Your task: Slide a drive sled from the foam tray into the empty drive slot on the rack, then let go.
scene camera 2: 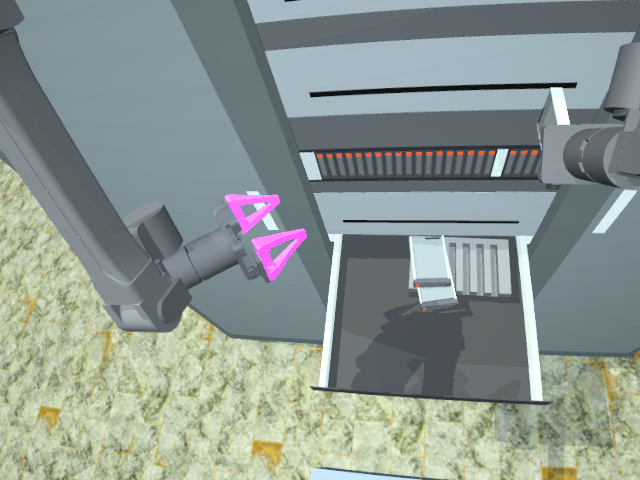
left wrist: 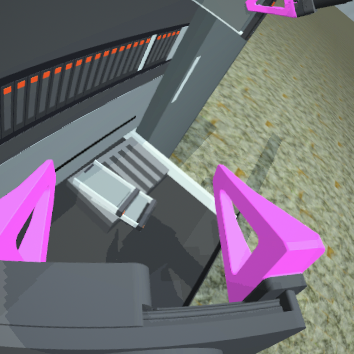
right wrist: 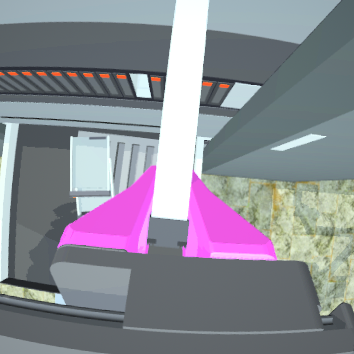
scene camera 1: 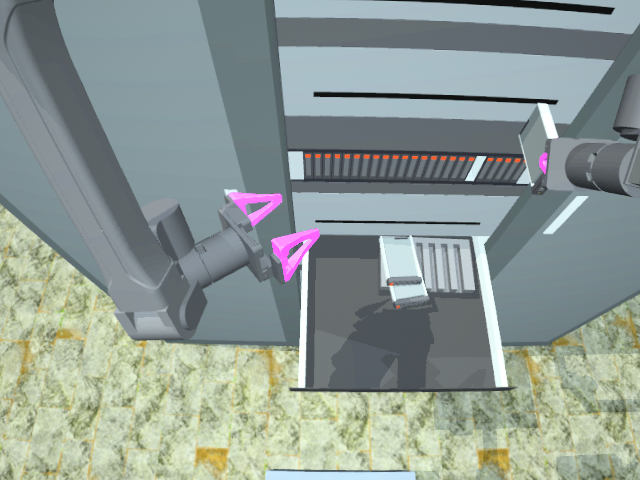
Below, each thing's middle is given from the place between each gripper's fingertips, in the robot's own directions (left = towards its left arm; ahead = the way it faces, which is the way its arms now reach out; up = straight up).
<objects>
My right gripper is now 20 mm short of the ribbed foam tray (scene camera 2: pixel 480 268), 90 mm to the right of it and 440 mm above it.
The ribbed foam tray lies 100 mm ahead of my left hand, 280 mm to the right of it and 400 mm below it.
</objects>
